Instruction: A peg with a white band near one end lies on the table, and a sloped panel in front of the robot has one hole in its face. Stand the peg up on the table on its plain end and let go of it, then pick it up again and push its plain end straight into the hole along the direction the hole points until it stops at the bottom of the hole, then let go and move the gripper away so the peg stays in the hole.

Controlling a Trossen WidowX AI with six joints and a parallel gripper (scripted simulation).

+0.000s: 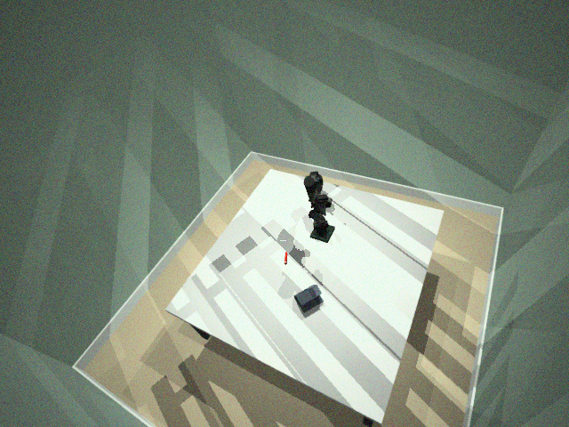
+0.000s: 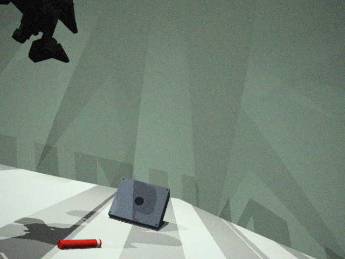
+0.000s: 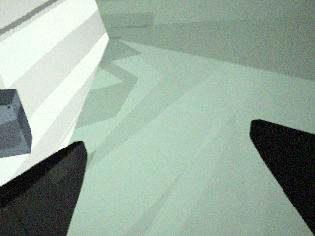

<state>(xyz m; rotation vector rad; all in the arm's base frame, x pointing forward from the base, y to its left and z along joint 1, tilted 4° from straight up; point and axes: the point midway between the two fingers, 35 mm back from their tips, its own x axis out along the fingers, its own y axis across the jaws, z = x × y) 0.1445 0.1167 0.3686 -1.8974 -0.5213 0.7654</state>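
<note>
My gripper tip is now 380 mm above the red peg, 230 mm to the left of it and 100 mm short of it. The rest, counted from my gripper tip: blue-grey sloped panel: 340 mm below, 270 mm ahead, 10 mm to the left.
</note>
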